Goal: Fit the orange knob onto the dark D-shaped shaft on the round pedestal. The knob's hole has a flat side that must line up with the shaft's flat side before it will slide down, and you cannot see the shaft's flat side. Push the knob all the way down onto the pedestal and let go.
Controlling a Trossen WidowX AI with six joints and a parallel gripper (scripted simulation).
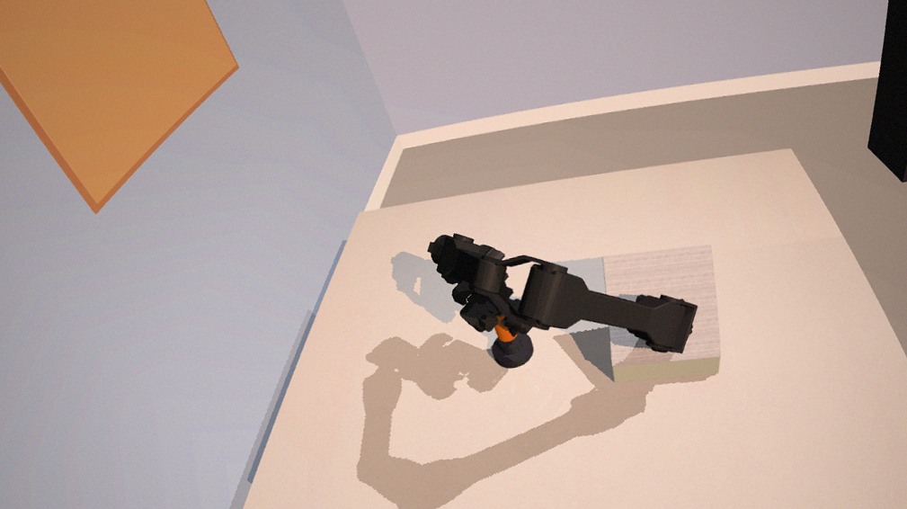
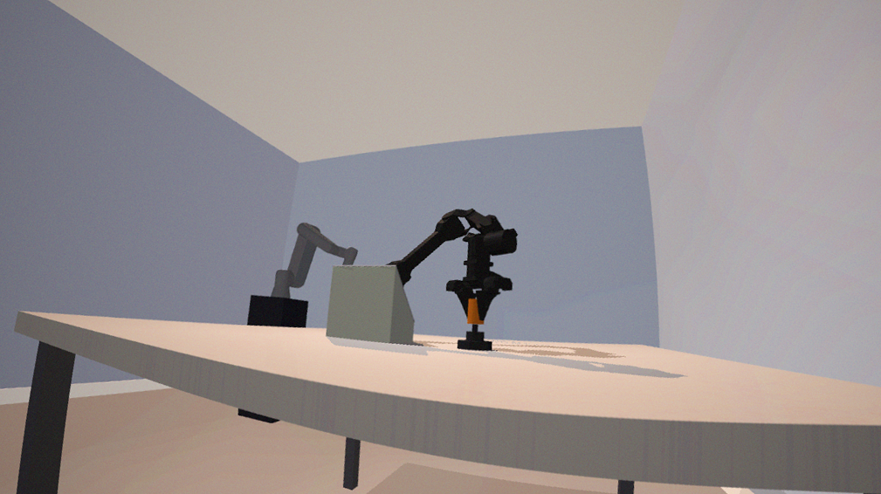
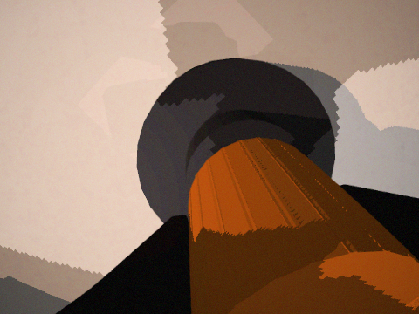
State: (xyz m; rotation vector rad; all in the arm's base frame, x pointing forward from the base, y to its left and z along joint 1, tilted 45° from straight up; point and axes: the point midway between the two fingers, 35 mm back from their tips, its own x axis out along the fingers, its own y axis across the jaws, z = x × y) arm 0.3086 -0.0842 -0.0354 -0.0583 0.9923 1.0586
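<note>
Now: gripper tip 20 mm below the orange knob. The rest, counted from my gripper tip: pedestal (40 mm below).
</note>
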